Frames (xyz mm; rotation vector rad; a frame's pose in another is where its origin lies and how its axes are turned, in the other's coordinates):
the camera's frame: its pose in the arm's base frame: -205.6 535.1 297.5 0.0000 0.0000 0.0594
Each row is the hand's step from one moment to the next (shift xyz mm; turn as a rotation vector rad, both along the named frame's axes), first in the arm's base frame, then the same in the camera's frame.
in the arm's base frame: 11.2 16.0 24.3 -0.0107 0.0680 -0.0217
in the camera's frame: 12.1 15.3 24.3 -0.0066 0.0685 -0.0217
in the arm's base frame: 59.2 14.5 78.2 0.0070 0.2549 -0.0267
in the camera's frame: 60.0 11.0 78.2 0.0221 0.2540 -0.0267
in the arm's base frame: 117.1 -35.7 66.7 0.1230 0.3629 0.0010
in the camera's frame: 114.8 -42.6 66.7 0.1443 0.3550 0.0010
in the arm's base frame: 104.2 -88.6 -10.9 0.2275 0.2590 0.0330
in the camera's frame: 98.8 -94.6 -10.9 0.2425 0.2450 0.0330
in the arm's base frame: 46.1 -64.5 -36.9 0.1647 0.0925 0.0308
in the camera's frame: 42.2 -67.1 -36.9 0.1699 0.0826 0.0308
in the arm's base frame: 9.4 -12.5 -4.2 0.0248 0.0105 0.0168
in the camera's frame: 8.6 -13.0 -4.2 0.0254 0.0090 0.0168
